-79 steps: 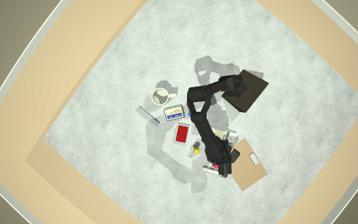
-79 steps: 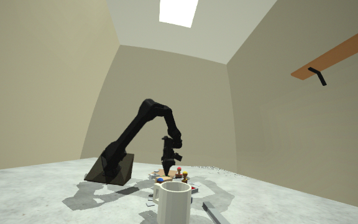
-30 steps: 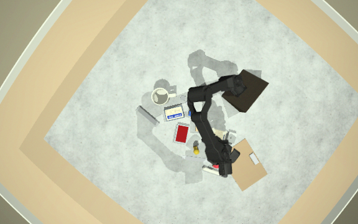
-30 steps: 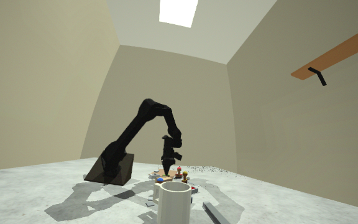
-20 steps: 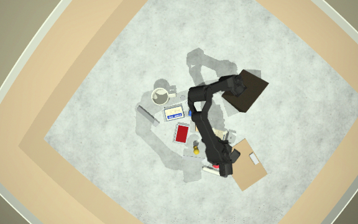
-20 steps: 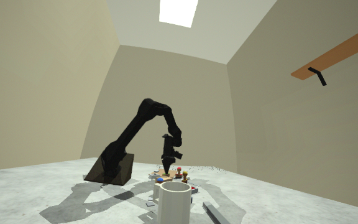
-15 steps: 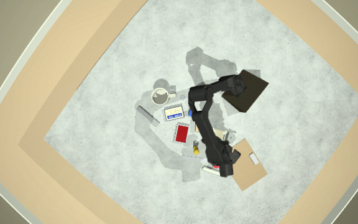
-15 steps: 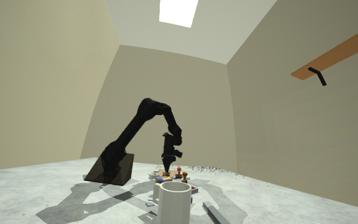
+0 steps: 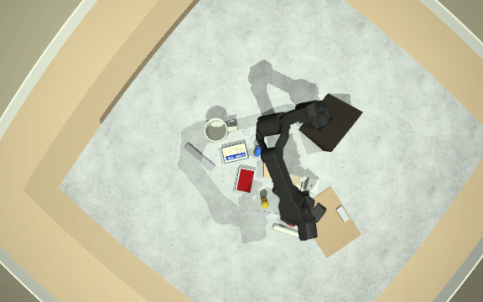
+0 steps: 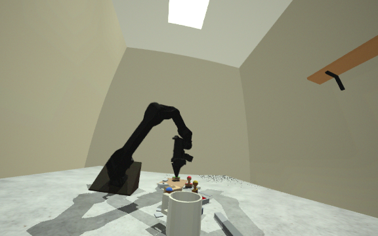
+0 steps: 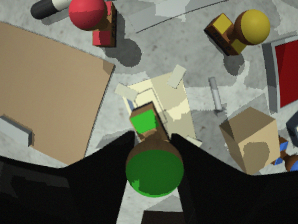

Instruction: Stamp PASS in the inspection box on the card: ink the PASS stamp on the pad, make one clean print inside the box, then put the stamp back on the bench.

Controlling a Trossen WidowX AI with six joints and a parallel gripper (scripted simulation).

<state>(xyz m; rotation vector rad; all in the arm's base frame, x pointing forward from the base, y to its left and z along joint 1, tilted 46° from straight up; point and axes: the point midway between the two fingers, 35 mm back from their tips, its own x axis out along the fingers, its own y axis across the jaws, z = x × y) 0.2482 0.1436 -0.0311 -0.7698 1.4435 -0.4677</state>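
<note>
Right now the cream card is 7 cm below my gripper tip, 2 cm to the right of it and 1 cm behind it. The rest, counted from my gripper tip: green-knobbed stamp: right at my gripper tip; then red stamp: 8 cm ahead, 7 cm to the left, 5 cm below; then screw: 8 cm to the right, 6 cm below, 3 cm ahead.
</note>
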